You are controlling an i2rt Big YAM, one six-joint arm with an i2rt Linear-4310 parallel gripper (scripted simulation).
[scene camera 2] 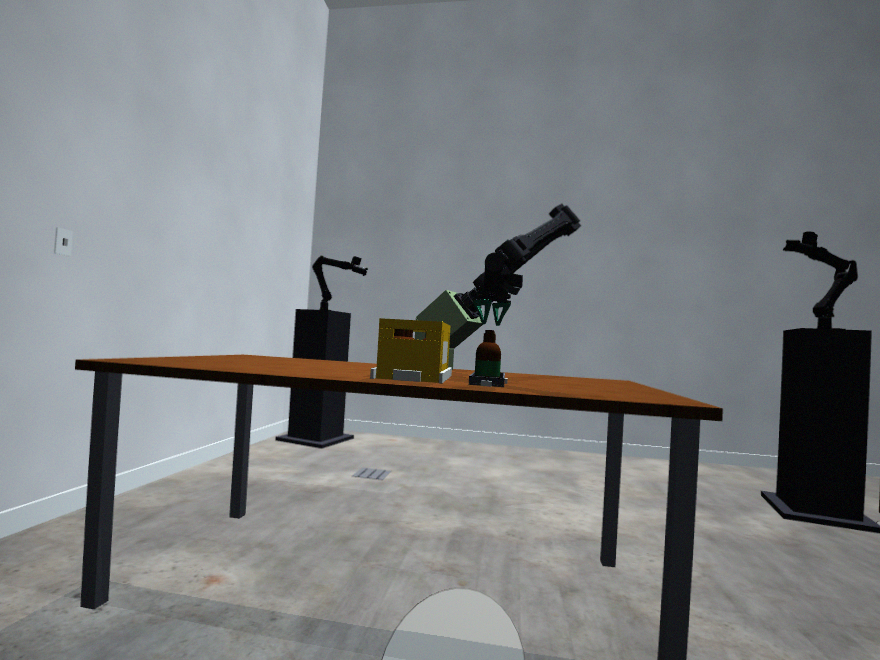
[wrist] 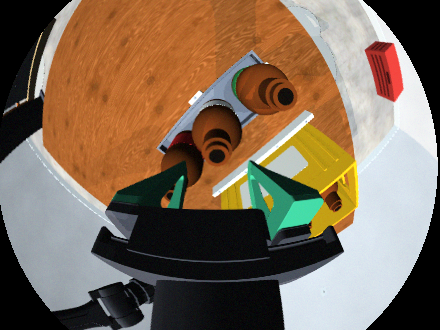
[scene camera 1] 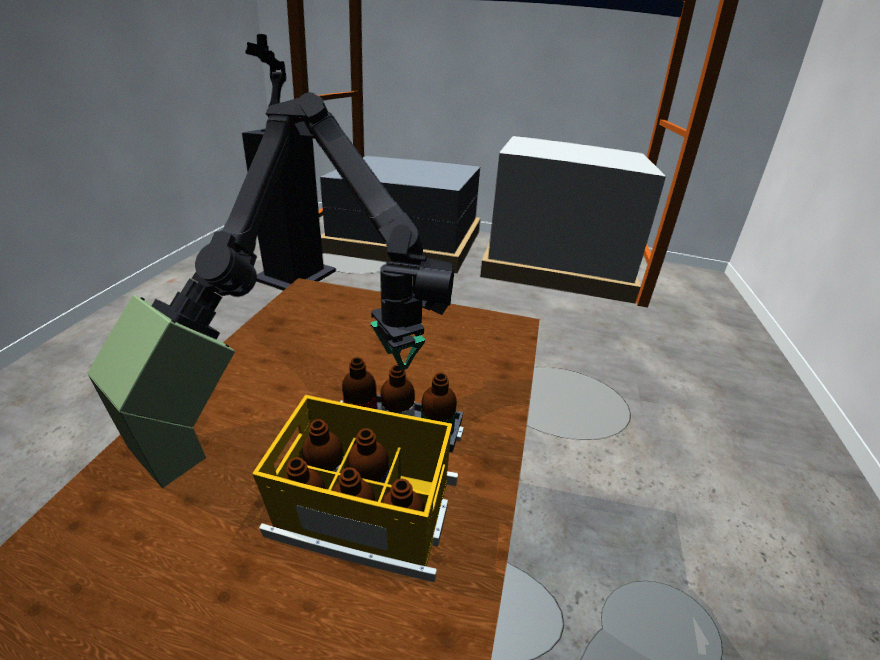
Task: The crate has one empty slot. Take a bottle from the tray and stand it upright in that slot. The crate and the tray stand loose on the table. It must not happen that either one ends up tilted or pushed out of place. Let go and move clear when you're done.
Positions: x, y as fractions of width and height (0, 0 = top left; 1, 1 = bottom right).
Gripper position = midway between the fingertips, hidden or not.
Note:
In view: the gripper (scene camera 1: 0.45, 0.55), a tray (wrist: 0.51, 0.27), a bottle (scene camera 1: 0.45, 0.60) and a bottle (scene camera 1: 0.50, 0.61).
The gripper also shows in the wrist view (wrist: 0.49, 0.50).

